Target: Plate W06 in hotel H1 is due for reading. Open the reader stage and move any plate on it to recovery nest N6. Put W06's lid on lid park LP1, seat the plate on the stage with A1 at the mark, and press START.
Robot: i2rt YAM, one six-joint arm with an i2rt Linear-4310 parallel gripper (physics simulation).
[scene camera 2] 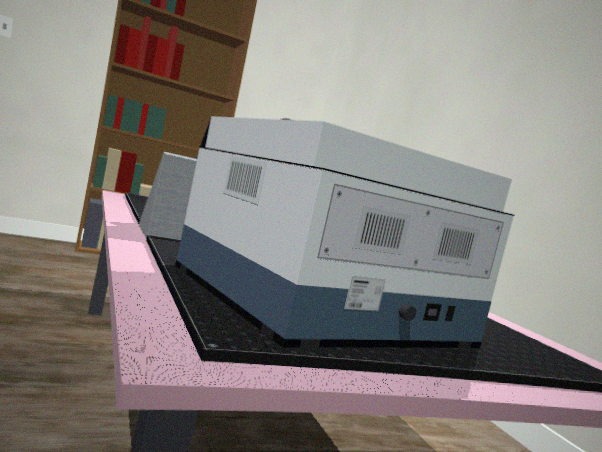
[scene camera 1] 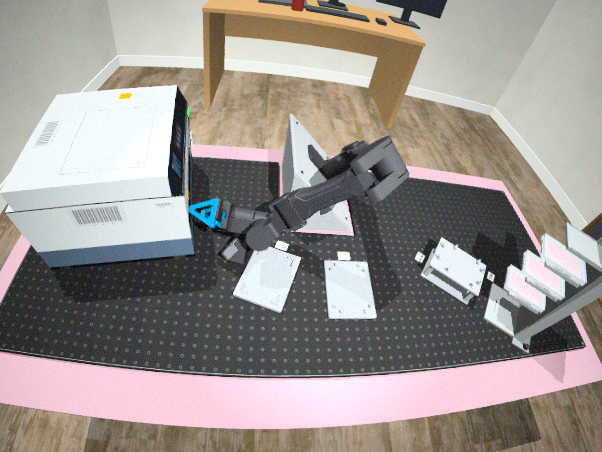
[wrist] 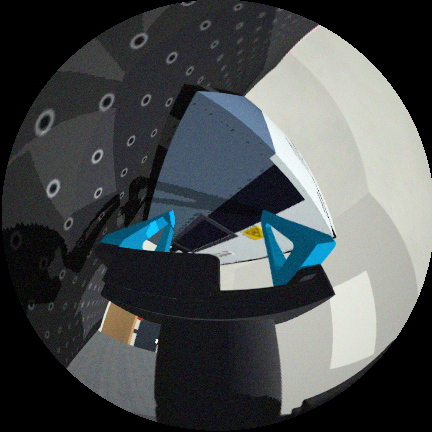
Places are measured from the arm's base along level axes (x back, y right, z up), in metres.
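Pixels of known places: gripper, between the fingertips: [scene camera 1: 195,210] [wrist: 217,215]; arm's base, origin of its link: [scene camera 1: 326,172].
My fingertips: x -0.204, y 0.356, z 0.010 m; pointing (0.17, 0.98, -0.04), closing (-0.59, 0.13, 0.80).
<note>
Ahead of a thing's pixels: the offset from my fingertips to its top centre. "pt": to the spot under its first point. Level surfaces: height alone.
The white and blue reader @(dz +0.193, dx +0.068, dy +0.223 m) [scene camera 1: 95,225] [scene camera 2: 250,215] [wrist: 195,145] stands at the left. No extended stage shows. In the wrist view its front has a dark band @(pt dz +0.019, dx -0.048, dy +0.003 m) [wrist: 265,195] and a dark framed panel @(dz +0.045, dx +0.108, dy +0.038 m) [wrist: 206,233]. My gripper [scene camera 1: 194,209] [wrist: 217,215] is open and empty, its blue fingers close to the reader's front; contact cannot be told. The hotel @(pt dz +0.092, dx -0.309, dy -0.893 m) [scene camera 1: 560,311] at the right holds several plates, pink-topped ones @(dz +0.043, dx -0.211, dy -0.877 m) [scene camera 1: 525,289] @(dz +0.114, dx -0.211, dy -0.877 m) [scene camera 1: 544,275] @(dz +0.185, dx -0.211, dy -0.877 m) [scene camera 1: 563,260] among them; which is W06 cannot be read. Two flat white holders @(pt dz -0.074, dx -0.142, dy -0.194 m) [scene camera 1: 267,280] @(pt dz -0.076, dx -0.159, dy -0.403 m) [scene camera 1: 350,290] and a raised one @(dz -0.010, dx -0.101, dy -0.728 m) [scene camera 1: 454,264] have unreadable labels.
A grey-white angled plate [scene camera 1: 295,160] stands behind my arm. The black perforated board @(dz -0.086 m) [scene camera 1: 200,340] lies on the pink table @(dz -0.099 m) [scene camera 1: 300,400]. A wooden desk [scene camera 1: 310,32] is behind the table. A bookshelf [scene camera 2: 244,50] stands beyond the reader in scene camera 2.
</note>
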